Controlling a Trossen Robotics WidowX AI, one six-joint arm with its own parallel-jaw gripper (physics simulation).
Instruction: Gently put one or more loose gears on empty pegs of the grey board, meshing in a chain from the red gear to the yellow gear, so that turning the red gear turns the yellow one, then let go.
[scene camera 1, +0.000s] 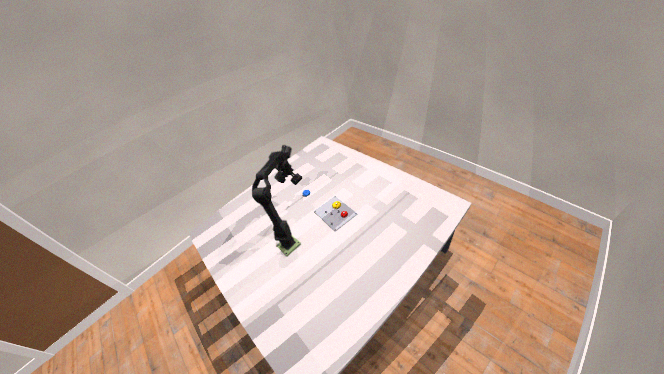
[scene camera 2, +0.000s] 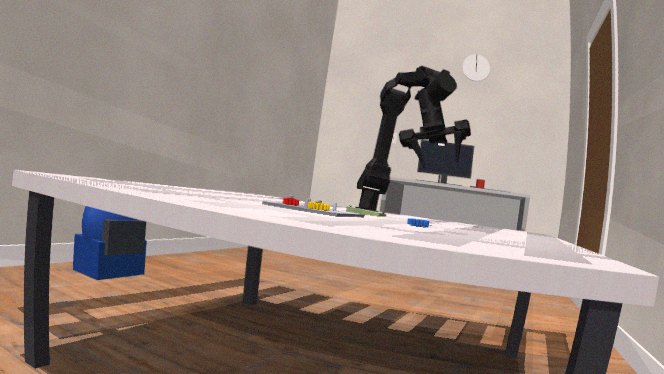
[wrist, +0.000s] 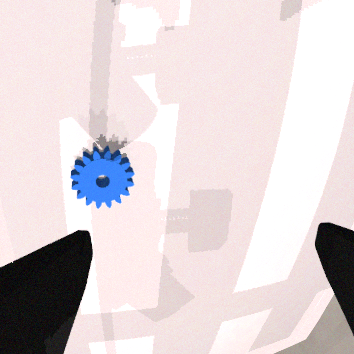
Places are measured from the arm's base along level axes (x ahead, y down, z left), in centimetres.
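Pixels of known places: gripper, fingertip midpoint: (scene camera 1: 291, 178) (scene camera 2: 440, 164) (wrist: 207, 240); arm's base at its link origin: (scene camera 1: 288, 243) (scene camera 2: 366, 210).
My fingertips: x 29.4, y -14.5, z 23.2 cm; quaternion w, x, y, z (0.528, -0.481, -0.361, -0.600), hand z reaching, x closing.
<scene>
For each thing: its top centre in the pictures, then the offset to it from my fingertips.
- loose blue gear at its top centre: (wrist: 102, 181) (scene camera 2: 418, 219) (scene camera 1: 306, 192) dz -3.4, dx +4.4, dy +14.1 cm
- grey board at its top centre: (scene camera 2: 315, 199) (scene camera 1: 334, 209) dz -30.3, dx +2.6, dy +12.7 cm
- red gear at its top centre: (scene camera 2: 291, 198) (scene camera 1: 343, 213) dz -36.3, dx +4.1, dy +13.3 cm
- yellow gear at its top centre: (scene camera 2: 319, 202) (scene camera 1: 336, 203) dz -27.9, dx +7.0, dy +13.2 cm
The loose blue gear (scene camera 1: 306, 193) (scene camera 2: 418, 222) (wrist: 94, 188) lies flat on the table, beside the grey board (scene camera 1: 325, 220) (scene camera 2: 347, 215) and apart from it. The red gear (scene camera 1: 344, 214) (scene camera 2: 291, 201) and the yellow gear (scene camera 1: 336, 205) (scene camera 2: 319, 206) sit on the board with a gap between them. Several bare pegs stand on the board. My gripper (scene camera 2: 441, 164) (wrist: 207, 240) is wide open and empty, pointing down high above the table. In the wrist view the blue gear is left of centre, above the left fingertip. The board does not show in the wrist view.
The white table (scene camera 1: 380, 260) (scene camera 2: 200, 215) carries the arm's green base plate (scene camera 1: 289, 247) (scene camera 2: 365, 210) near the board. Behind the table stand a grey desk (scene camera 2: 460, 202) with a dark monitor (scene camera 2: 447, 167) and a red cup (scene camera 2: 480, 183).
</scene>
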